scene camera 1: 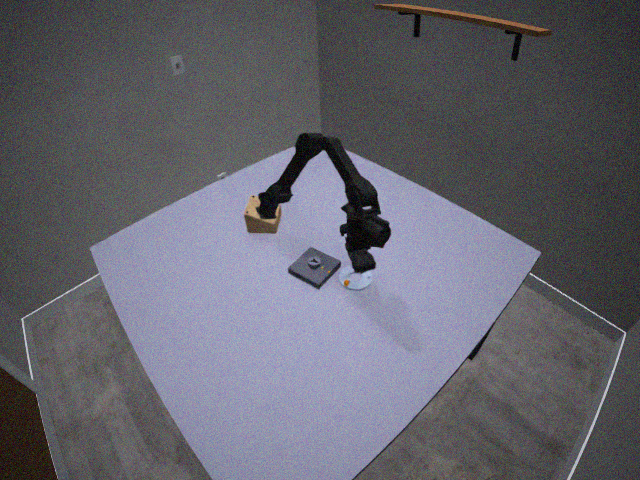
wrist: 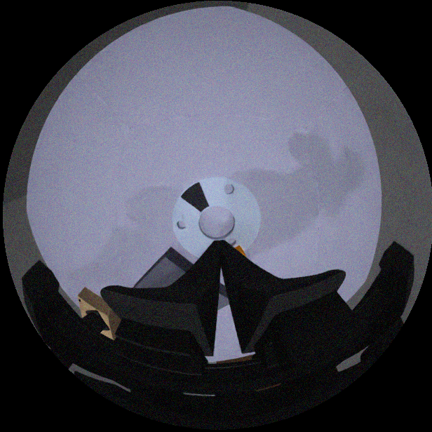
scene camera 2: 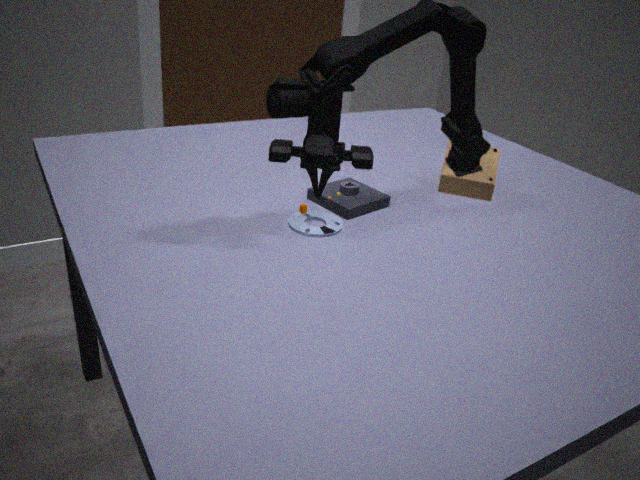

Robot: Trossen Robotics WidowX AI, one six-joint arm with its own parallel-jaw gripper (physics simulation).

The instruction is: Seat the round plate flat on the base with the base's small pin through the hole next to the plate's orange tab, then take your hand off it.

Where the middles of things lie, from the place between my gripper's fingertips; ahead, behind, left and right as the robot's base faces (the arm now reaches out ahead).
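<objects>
Round pale plate (wrist: 207, 192), 50 mm below my hand. Dark square base (scene camera 2: 368, 200), from my hand 100 mm behind, 100 mm to the right, 50 mm below.
</objects>
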